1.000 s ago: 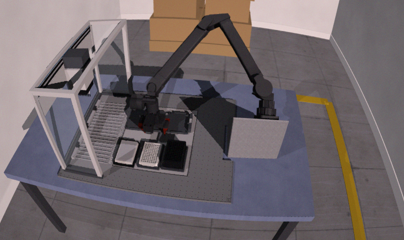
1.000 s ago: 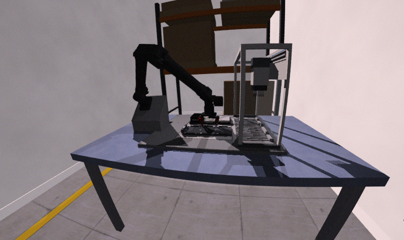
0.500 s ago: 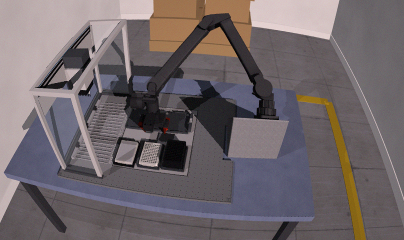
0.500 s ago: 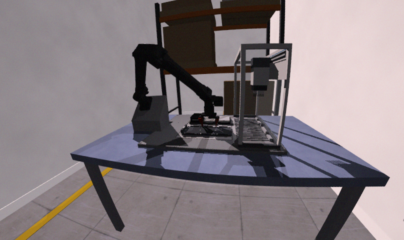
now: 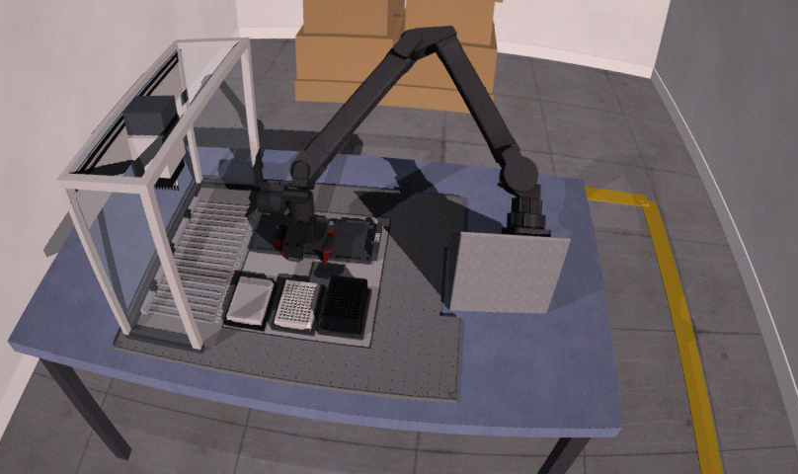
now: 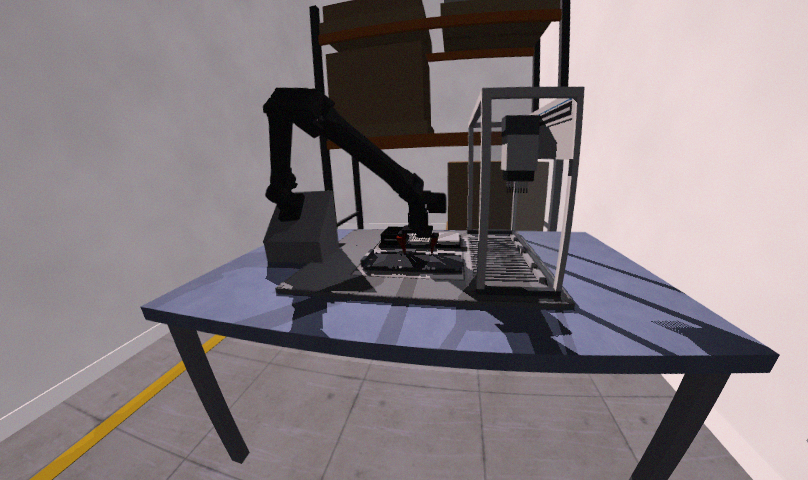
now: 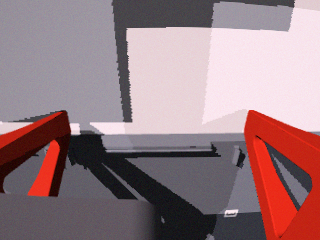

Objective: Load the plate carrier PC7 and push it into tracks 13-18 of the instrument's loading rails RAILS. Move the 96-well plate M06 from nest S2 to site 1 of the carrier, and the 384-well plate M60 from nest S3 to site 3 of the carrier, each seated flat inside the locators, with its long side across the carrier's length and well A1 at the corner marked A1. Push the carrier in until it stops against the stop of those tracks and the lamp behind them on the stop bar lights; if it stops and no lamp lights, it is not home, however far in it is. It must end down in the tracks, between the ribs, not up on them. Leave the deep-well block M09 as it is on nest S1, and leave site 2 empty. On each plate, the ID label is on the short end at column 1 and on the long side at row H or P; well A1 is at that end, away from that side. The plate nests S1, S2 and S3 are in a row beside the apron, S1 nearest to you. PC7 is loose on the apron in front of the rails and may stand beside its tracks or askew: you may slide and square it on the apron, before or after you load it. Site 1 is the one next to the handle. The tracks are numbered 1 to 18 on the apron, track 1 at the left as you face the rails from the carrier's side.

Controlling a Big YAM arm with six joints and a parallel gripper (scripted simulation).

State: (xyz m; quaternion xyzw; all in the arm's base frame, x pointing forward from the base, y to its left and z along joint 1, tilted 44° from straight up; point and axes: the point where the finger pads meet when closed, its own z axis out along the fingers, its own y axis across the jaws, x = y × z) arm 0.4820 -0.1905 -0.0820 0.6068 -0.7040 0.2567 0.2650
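The black nest S3 is 12 cm ahead of my hand, 15 cm to the left of it and 1 cm below it. Also, from my hand: dark plate carrier PC7: 1 cm behind, 8 cm to the right; white 96-well plate M06: 1 cm ahead, 15 cm to the left, 1 cm above; plate nest S2: 1 cm ahead, 15 cm to the left, 1 cm below.
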